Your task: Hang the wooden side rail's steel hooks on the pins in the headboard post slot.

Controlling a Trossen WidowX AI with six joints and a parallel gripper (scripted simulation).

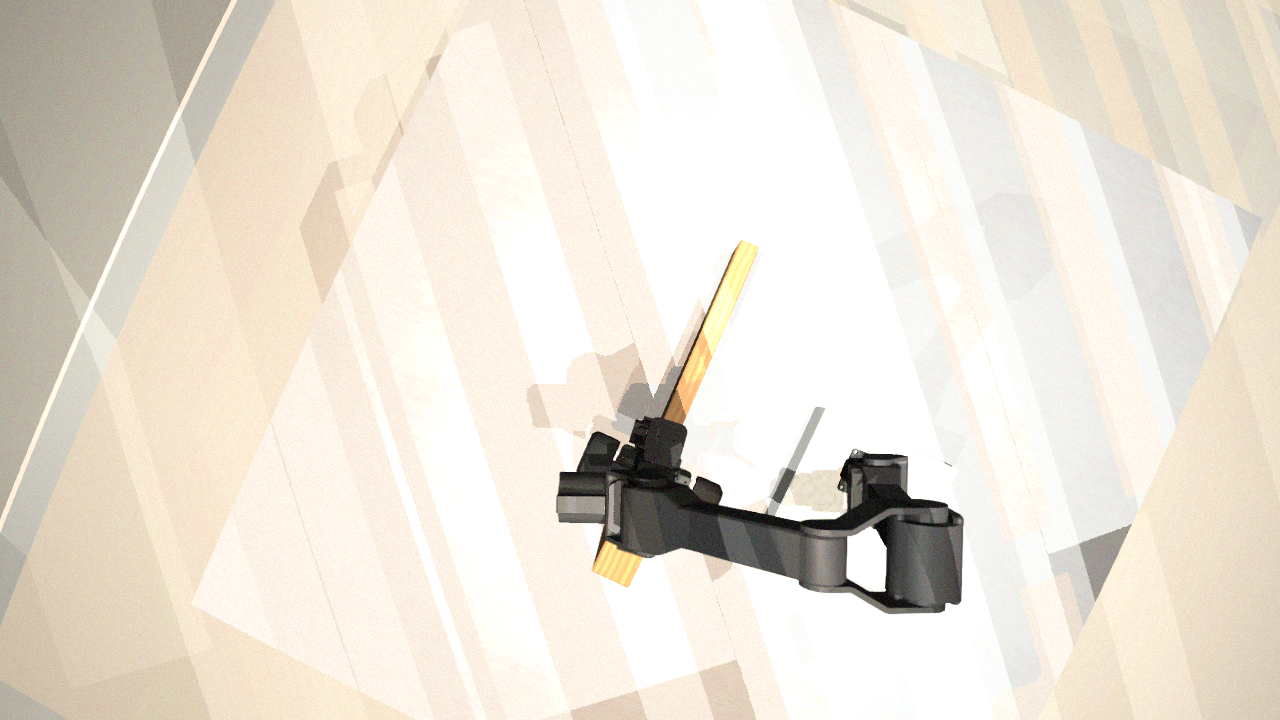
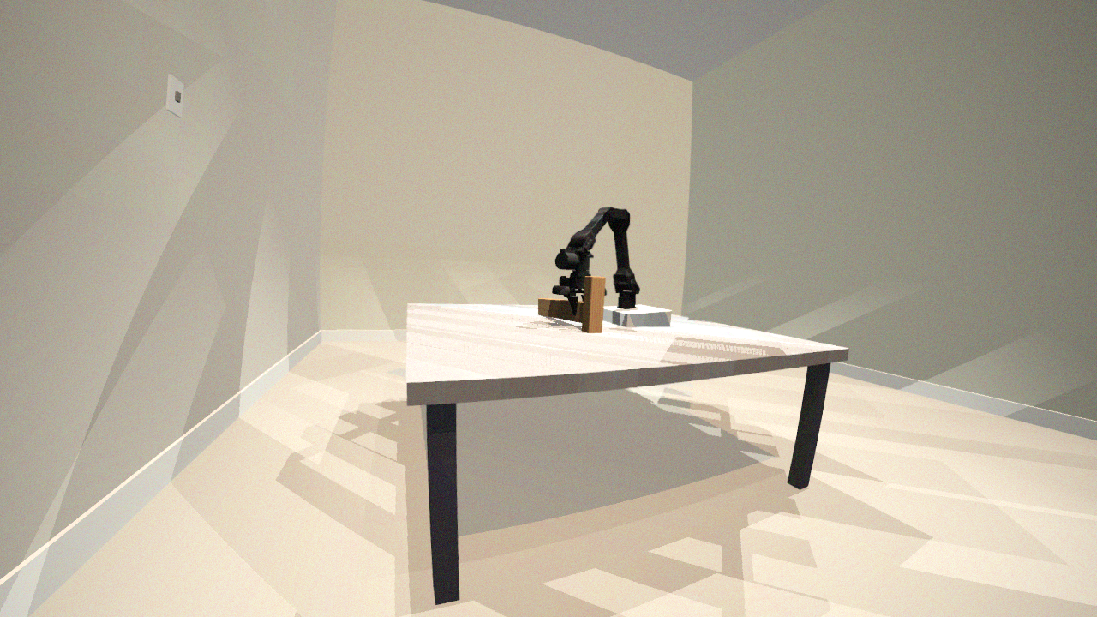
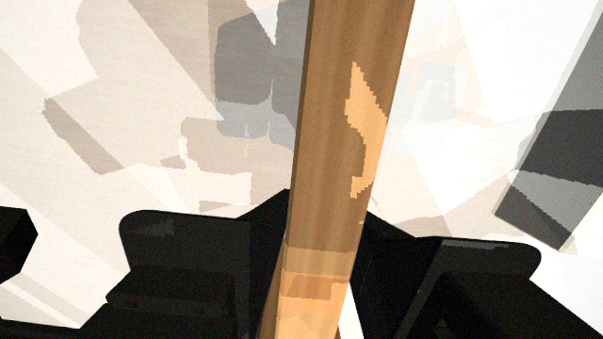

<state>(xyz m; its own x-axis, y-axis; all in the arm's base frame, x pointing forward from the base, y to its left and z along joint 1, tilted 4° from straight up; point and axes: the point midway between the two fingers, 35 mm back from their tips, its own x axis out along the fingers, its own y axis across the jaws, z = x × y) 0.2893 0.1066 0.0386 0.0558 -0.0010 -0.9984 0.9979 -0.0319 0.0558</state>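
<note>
Now: gripper tip 9 cm to the right of the headboard post and 4 cm below it.
</note>
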